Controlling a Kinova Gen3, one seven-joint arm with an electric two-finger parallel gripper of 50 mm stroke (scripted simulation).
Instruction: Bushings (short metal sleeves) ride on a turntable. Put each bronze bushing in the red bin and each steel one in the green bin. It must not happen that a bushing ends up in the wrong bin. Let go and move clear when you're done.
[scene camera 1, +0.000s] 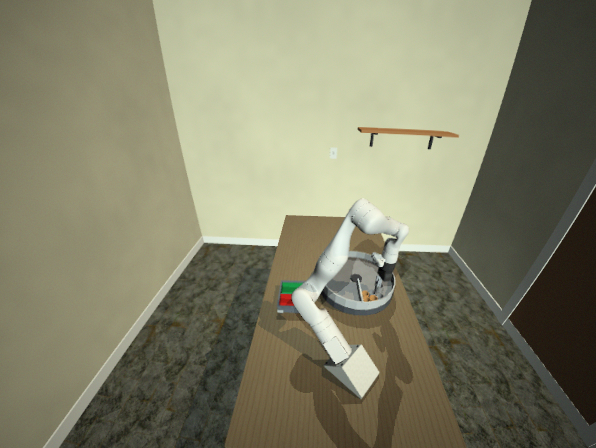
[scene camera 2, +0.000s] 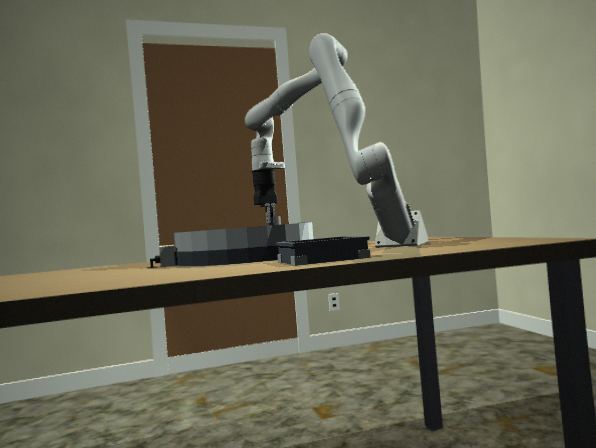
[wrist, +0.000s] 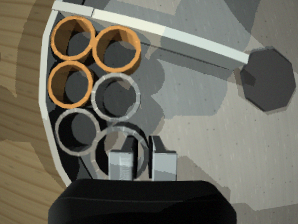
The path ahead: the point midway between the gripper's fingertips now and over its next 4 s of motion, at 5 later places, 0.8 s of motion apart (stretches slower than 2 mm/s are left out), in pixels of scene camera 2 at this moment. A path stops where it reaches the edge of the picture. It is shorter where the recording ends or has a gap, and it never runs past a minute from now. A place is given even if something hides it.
My gripper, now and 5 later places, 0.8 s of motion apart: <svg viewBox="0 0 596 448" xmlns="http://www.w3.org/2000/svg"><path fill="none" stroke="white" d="M270 223L270 221L270 219L270 207L273 204L283 200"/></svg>
